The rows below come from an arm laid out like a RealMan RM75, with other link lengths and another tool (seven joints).
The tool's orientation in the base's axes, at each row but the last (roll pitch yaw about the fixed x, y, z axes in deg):
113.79, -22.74, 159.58
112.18, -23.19, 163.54
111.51, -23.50, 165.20
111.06, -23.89, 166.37
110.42, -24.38, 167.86
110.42, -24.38, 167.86
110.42, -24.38, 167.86
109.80, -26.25, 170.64
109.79, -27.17, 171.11
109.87, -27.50, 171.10
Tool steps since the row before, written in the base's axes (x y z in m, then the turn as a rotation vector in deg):
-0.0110, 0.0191, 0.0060, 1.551, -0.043, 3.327
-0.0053, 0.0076, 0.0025, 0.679, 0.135, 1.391
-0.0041, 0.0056, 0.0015, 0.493, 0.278, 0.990
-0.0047, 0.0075, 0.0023, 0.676, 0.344, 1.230
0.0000, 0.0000, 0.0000, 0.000, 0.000, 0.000
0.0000, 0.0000, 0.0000, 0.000, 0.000, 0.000
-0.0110, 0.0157, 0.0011, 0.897, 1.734, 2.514
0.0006, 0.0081, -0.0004, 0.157, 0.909, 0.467
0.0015, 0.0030, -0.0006, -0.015, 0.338, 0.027
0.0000, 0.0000, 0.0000, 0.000, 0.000, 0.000
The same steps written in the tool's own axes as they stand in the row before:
0.0180, 0.0047, 0.0133, -0.068, 3.529, -1.008
0.0076, 0.0017, 0.0056, -0.016, 1.529, -0.276
0.0055, 0.0009, 0.0043, 0.023, 1.140, -0.025
0.0067, 0.0018, 0.0059, -0.028, 1.445, -0.027
0.0000, 0.0000, 0.0000, 0.000, 0.000, 0.000
0.0000, 0.0000, 0.0000, 0.000, 0.000, 0.000
0.0133, 0.0000, 0.0139, 0.571, 3.001, 0.893
0.0005, 0.0021, 0.0078, 0.200, 0.709, 0.725
-0.0012, 0.0010, 0.0030, 0.072, 0.106, 0.314
0.0000, 0.0000, 0.0000, 0.000, 0.000, 0.000

